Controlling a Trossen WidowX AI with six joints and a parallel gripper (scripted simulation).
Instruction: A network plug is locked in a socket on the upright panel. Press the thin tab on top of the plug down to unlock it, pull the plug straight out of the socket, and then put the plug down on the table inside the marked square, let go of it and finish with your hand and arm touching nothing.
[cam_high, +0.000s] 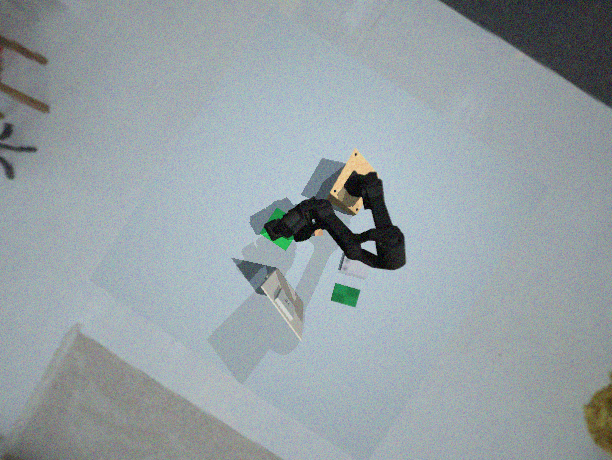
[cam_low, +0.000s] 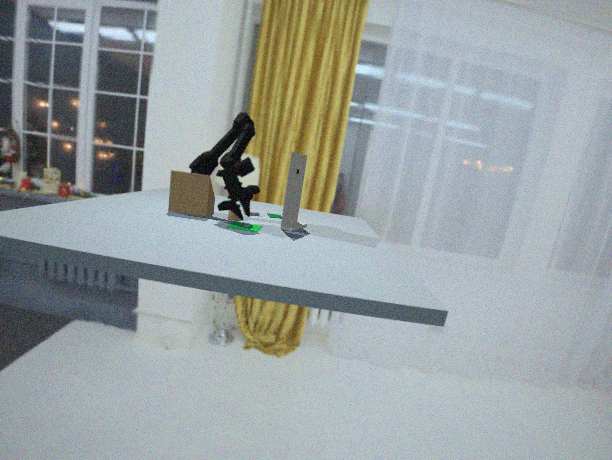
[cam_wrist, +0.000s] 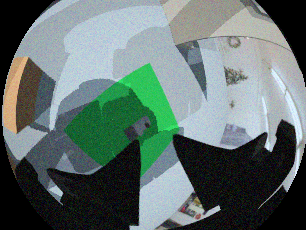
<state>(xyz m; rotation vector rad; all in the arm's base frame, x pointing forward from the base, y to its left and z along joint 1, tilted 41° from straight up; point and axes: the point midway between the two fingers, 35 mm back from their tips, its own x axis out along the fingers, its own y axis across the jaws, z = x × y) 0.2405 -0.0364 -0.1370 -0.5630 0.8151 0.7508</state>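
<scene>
Now: the plug 3 cm below my gripper tip. The rest, counted from my gripper tip: grey upright panel: 17 cm ahead, 15 cm to the left, 11 cm above; green marked square: 3 cm below; tan cube: 12 cm to the left, 7 cm behind, 1 cm below.
</scene>
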